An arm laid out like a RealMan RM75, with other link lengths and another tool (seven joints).
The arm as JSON. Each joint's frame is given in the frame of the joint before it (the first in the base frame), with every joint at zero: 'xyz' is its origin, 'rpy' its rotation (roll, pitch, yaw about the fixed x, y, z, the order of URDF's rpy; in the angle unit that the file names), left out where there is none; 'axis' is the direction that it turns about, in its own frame. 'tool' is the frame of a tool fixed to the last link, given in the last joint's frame.
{
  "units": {
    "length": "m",
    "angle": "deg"
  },
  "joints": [
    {
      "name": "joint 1",
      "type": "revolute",
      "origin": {
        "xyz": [
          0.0,
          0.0,
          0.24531
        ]
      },
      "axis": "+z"
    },
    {
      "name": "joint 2",
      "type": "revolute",
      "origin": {
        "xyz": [
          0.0,
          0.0,
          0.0
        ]
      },
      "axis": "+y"
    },
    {
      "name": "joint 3",
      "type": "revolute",
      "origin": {
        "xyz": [
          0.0,
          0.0,
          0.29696
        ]
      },
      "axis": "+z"
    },
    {
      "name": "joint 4",
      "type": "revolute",
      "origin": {
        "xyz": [
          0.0,
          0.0,
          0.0
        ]
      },
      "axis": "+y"
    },
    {
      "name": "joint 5",
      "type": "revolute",
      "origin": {
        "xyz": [
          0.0,
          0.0,
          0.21
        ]
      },
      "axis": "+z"
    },
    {
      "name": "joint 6",
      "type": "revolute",
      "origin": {
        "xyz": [
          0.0,
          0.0,
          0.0
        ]
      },
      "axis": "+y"
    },
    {
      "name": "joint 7",
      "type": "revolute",
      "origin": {
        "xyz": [
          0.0,
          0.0,
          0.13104
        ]
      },
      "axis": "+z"
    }
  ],
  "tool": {
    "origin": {
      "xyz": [
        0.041,
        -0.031,
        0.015
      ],
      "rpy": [
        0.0,
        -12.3,
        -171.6
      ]
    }
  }
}
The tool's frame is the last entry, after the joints.
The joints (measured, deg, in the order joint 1, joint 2, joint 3, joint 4, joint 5, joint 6, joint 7), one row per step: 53.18 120.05 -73.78 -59.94 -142.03 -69.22 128.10; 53.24 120.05 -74.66 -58.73 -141.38 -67.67 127.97; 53.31 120.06 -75.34 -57.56 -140.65 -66.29 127.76; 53.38 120.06 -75.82 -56.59 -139.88 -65.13 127.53; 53.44 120.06 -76.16 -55.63 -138.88 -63.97 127.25; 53.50 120.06 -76.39 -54.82 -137.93 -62.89 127.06; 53.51 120.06 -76.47 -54.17 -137.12 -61.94 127.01; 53.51 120.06 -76.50 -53.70 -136.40 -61.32 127.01; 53.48 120.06 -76.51 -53.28 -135.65 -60.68 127.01; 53.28 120.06 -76.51 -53.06 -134.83 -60.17 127.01; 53.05 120.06 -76.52 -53.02 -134.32 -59.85 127.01; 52.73 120.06 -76.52 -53.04 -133.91 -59.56 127.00; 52.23 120.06 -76.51 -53.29 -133.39 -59.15 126.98; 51.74 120.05 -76.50 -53.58 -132.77 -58.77 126.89; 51.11 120.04 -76.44 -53.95 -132.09 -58.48 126.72; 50.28 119.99 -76.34 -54.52 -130.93 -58.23 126.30; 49.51 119.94 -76.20 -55.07 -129.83 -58.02 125.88
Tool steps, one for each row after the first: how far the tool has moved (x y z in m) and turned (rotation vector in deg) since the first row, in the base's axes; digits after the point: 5 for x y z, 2 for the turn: 0.00125 0.00080 -0.00489 0.08 0.19 0.06; 0.00251 0.00141 -0.00941 0.10 0.51 0.05; 0.00331 0.00200 -0.01304 0.15 0.95 0.04; 0.00390 0.00257 -0.01657 0.21 1.68 -0.06; 0.00415 0.00323 -0.01944 0.39 2.48 -0.20; 0.00464 0.00385 -0.02146 0.68 3.30 -0.50; 0.00493 0.00404 -0.02309 0.82 4.03 -0.81; 0.00519 0.00425 -0.02454 1.01 4.82 -1.14; 0.00595 0.00395 -0.02571 1.17 5.69 -1.52; 0.00685 0.00359 -0.02622 1.33 6.25 -1.78; 0.00843 0.00308 -0.02644 1.51 6.73 -2.07; 0.01014 0.00258 -0.02613 1.90 7.40 -2.32; 0.01143 0.00212 -0.02575 2.25 8.13 -2.49; 0.01348 0.00125 -0.02516 2.58 8.91 -2.71; 0.01546 0.00008 -0.02415 2.89 10.08 -2.84; 0.01720 -0.00095 -0.02298 3.20 11.19 -2.94
